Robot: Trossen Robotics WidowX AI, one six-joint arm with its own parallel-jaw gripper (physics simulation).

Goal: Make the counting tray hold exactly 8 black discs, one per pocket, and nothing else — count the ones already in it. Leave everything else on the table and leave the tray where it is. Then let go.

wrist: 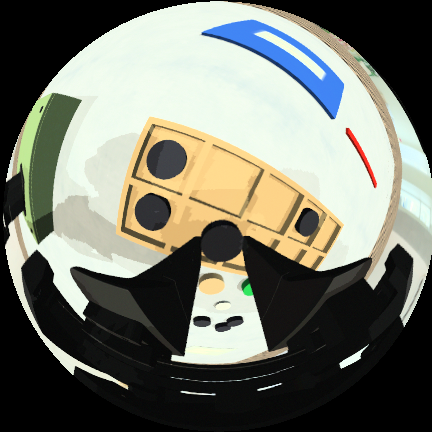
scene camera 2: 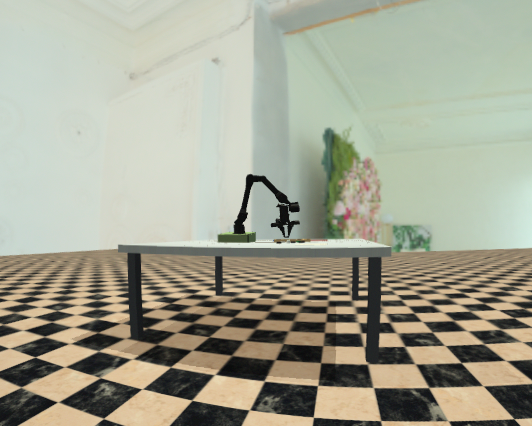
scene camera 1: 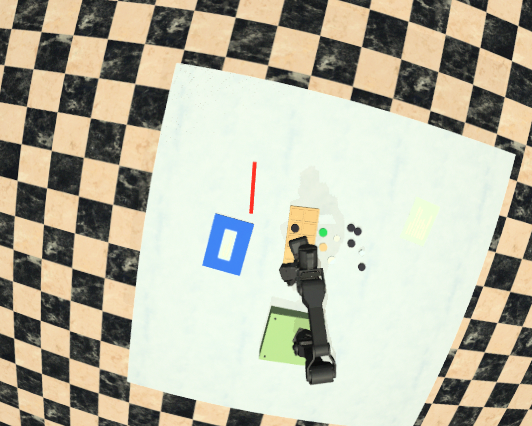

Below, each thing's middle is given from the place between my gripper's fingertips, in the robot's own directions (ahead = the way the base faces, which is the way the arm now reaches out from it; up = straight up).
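Labels:
There's a tan counting tray (scene camera 1: 306, 218) here, and it's 2 cm to the left of my hand, 3 cm ahead of it and 3 cm below it.

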